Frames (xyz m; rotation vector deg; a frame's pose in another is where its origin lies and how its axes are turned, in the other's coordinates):
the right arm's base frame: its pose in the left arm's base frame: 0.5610 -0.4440 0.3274 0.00 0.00 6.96
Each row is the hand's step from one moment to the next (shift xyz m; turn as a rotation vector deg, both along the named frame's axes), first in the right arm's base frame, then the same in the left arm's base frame.
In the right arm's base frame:
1: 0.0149 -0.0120 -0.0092 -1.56 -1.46 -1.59
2: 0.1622 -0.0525 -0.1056 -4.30 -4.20 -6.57
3: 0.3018 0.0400 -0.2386 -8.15 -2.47 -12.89
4: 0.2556 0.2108 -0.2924 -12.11 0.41 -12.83
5: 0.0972 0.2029 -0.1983 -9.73 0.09 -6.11
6: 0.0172 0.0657 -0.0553 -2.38 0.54 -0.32
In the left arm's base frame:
1: 0.0162 -0.0101 -0.0092 -1.37 -1.64 -1.59
2: 0.1674 -0.0325 -0.1056 -3.76 -4.69 -6.57
3: 0.2947 0.0763 -0.2386 -7.79 -3.44 -12.89
4: 0.2282 0.2402 -0.2924 -12.07 -1.06 -12.83
5: 0.0719 0.2132 -0.1983 -9.67 -1.09 -6.11
6: 0.0091 0.0673 -0.0553 -2.43 0.25 -0.32

